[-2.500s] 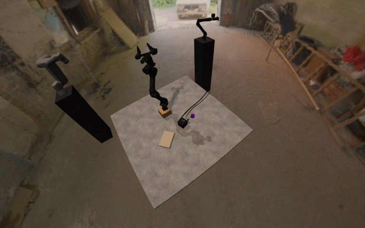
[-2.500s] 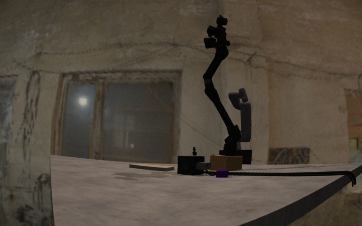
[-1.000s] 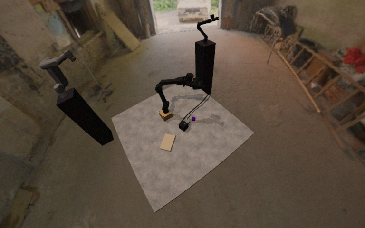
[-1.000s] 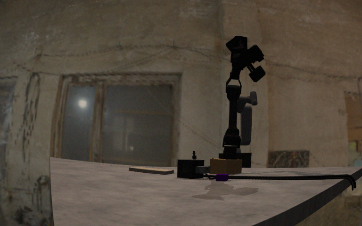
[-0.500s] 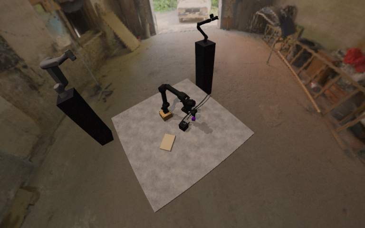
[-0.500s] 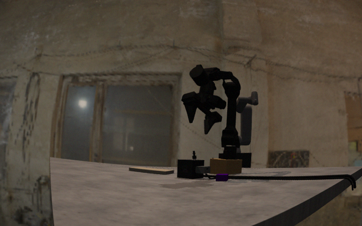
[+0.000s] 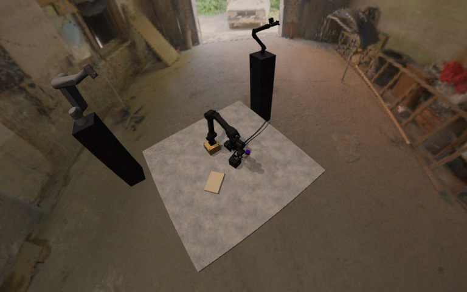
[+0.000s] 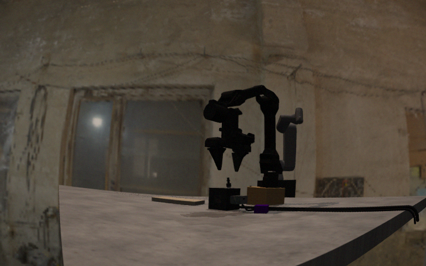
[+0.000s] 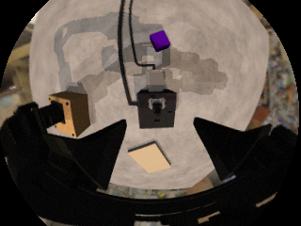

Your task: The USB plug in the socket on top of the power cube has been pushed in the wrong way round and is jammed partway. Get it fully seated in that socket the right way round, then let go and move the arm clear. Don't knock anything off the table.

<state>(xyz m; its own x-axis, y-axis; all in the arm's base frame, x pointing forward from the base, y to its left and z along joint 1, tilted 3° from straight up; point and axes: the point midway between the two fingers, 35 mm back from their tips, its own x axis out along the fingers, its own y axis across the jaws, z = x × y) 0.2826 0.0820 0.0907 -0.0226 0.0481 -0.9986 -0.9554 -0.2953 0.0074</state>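
The USB plug lies 4 cm below my gripper tip. Round my gripper tip: purple block: 15 cm to the left, 12 cm below, 3 cm behind; then flat tan board: 26 cm to the right, 13 cm below, 7 cm ahead.
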